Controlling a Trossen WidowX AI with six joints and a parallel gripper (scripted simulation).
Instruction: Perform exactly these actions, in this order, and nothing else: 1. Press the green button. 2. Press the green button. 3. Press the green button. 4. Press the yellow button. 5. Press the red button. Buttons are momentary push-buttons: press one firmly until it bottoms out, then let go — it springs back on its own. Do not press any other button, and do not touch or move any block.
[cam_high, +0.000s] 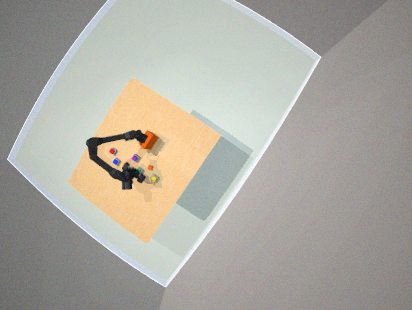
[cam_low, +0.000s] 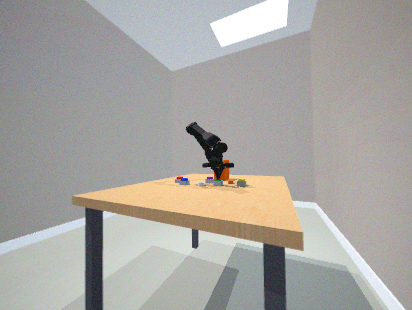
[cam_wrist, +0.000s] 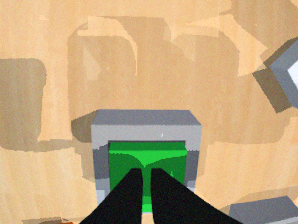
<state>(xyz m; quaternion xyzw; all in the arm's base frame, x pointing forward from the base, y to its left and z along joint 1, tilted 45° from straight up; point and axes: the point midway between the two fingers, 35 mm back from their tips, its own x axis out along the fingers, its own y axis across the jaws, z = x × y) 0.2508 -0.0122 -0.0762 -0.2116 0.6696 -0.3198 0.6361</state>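
The green button lies 1 cm below my gripper tip. Also, from my gripper tip: purple button 8 cm to the right, 8 cm behind; small orange block 7 cm to the left, 7 cm behind, 2 cm below; white block 10 cm to the right, 4 cm ahead, 2 cm below.
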